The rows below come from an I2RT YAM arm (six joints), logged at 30 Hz.
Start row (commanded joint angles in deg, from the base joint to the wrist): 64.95 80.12 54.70 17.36 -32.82 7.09
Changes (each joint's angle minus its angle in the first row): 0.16 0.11 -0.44 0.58 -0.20 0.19; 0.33 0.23 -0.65 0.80 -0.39 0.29; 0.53 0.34 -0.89 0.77 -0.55 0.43; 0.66 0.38 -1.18 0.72 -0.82 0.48; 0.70 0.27 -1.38 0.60 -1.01 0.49; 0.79 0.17 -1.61 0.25 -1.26 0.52; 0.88 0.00 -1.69 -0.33 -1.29 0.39; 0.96 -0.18 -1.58 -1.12 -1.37 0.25; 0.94 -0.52 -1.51 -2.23 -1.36 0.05; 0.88 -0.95 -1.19 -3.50 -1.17 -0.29; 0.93 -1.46 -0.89 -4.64 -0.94 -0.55; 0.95 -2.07 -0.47 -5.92 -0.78 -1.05; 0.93 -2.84 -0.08 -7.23 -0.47 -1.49; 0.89 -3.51 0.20 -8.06 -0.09 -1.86; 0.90 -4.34 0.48 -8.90 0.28 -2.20; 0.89 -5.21 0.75 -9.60 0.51 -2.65
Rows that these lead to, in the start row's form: 65.11 80.23 54.26 17.94 -33.02 7.28; 65.28 80.35 54.05 18.16 -33.21 7.38; 65.48 80.46 53.81 18.13 -33.37 7.52; 65.61 80.50 53.52 18.08 -33.64 7.57; 65.65 80.39 53.32 17.96 -33.83 7.58; 65.74 80.29 53.09 17.61 -34.08 7.61; 65.83 80.12 53.01 17.03 -34.11 7.48; 65.91 79.94 53.12 16.24 -34.19 7.34; 65.89 79.60 53.19 15.13 -34.18 7.14; 65.83 79.17 53.51 13.86 -33.99 6.80; 65.88 78.66 53.81 12.72 -33.76 6.54; 65.90 78.05 54.23 11.44 -33.60 6.04; 65.88 77.28 54.62 10.13 -33.29 5.60; 65.84 76.61 54.90 9.30 -32.91 5.23; 65.85 75.78 55.18 8.46 -32.54 4.89; 65.84 74.91 55.45 7.76 -32.31 4.44
